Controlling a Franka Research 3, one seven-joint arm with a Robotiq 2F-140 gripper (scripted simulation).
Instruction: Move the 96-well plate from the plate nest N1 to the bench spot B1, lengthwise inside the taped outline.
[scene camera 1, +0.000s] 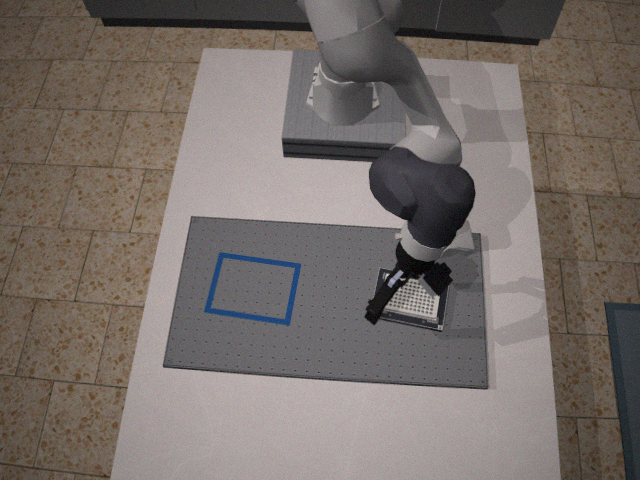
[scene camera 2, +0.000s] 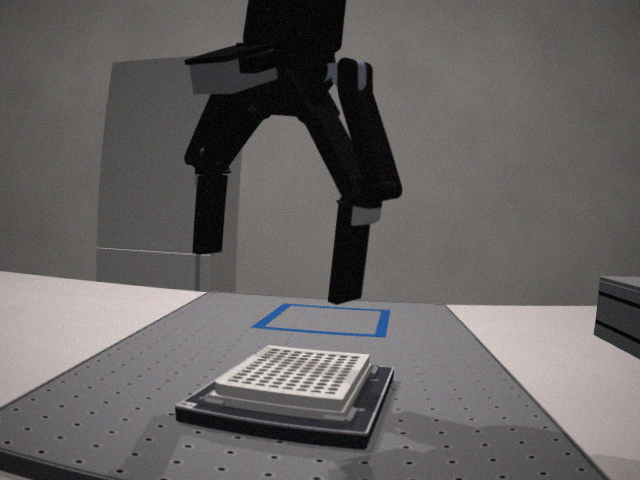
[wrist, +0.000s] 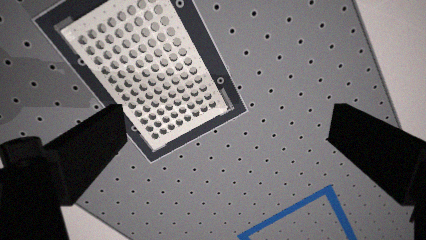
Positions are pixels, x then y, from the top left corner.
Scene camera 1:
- my gripper: 391, 296
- white 96-well plate: 421, 303
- black plate nest: 409, 320
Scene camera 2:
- my gripper: 267, 274
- white 96-well plate: 305, 383
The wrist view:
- my gripper: 227, 122
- white 96-well plate: 135, 57
